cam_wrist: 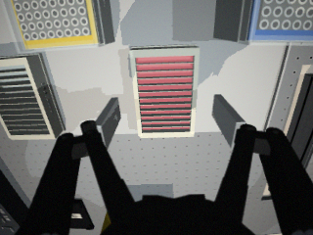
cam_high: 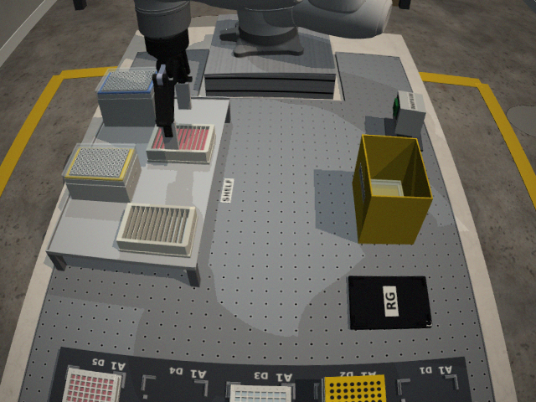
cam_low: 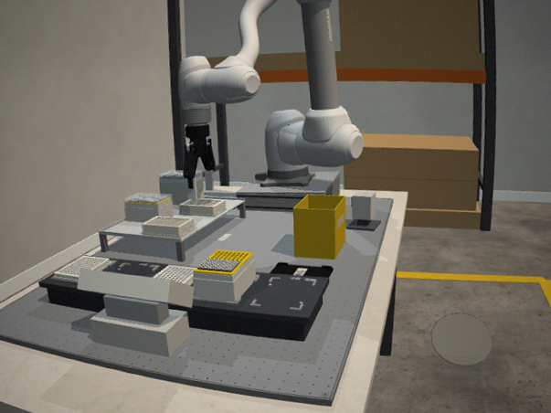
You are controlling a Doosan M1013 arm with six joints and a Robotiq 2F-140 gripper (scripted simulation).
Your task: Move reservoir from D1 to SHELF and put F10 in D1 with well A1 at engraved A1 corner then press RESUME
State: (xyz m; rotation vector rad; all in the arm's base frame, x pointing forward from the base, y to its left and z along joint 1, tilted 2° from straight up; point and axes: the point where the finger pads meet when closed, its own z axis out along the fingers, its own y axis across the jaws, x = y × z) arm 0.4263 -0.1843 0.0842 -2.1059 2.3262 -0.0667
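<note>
Now: the cream 12-trough reservoir 7 cm below my hand. From my hand the other things lie so: pale 12-trough reservoir: 21 cm ahead, 2 cm to the right, 7 cm below; then blue-topped box: 13 cm behind, 12 cm to the right, 1 cm below; then shelf: 5 cm ahead, 7 cm to the right, 8 cm below.
</note>
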